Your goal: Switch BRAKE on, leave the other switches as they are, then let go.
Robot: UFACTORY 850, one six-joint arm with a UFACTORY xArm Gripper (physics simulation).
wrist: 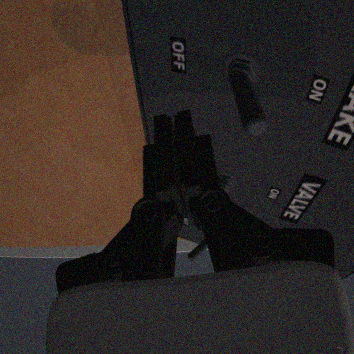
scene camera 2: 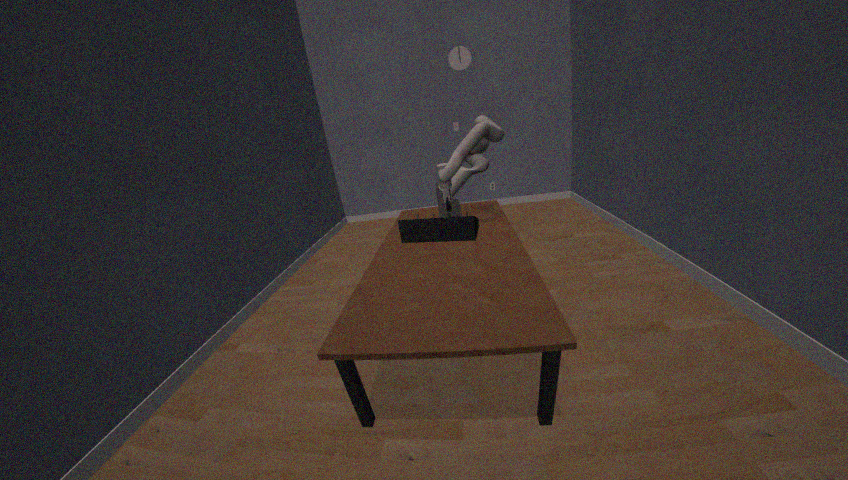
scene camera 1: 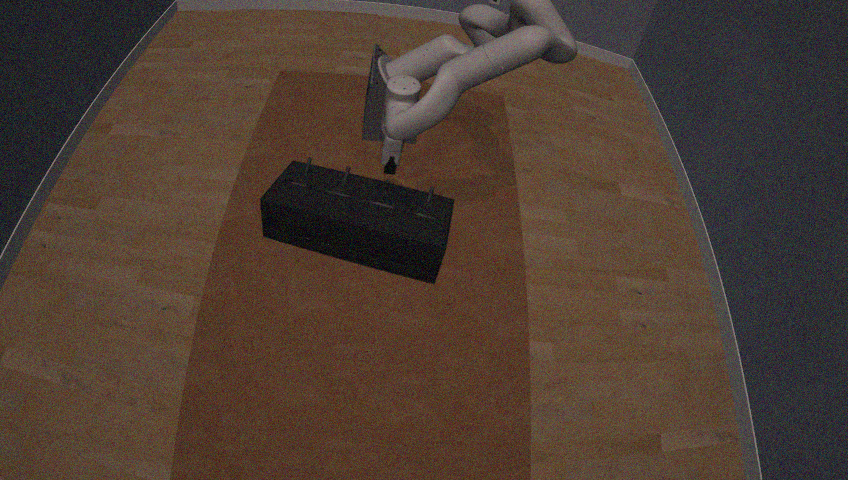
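Note:
The dark switch box (scene camera 1: 351, 228) (scene camera 2: 438, 230) (wrist: 210, 25) lies on the table. In the wrist view, the BRAKE lever (wrist: 247, 97) rises between the OFF label (wrist: 178, 55) and the ON label (wrist: 317, 90); I cannot tell its lean surely. The BRAKE label (wrist: 341, 122) is cut off at the right edge. My gripper (scene camera 1: 389, 171) (wrist: 177, 131) is shut and empty. Its fingertips show near the box's edge on the OFF side of the lever, apart from it. In scene camera 1 the gripper is at the box's robot-side edge, and the BRAKE lever is hard to make out.
Other levers (scene camera 1: 308, 165) (scene camera 1: 346, 175) (scene camera 1: 431, 195) stand on the box. The VALVE label (wrist: 302, 197) and its small ON label (wrist: 273, 193) lie beside the BRAKE ones. The brown table (scene camera 1: 357, 368) (scene camera 2: 446, 297) carries the box. The white arm (scene camera 1: 499, 56) (scene camera 2: 467, 145) reaches down behind it.

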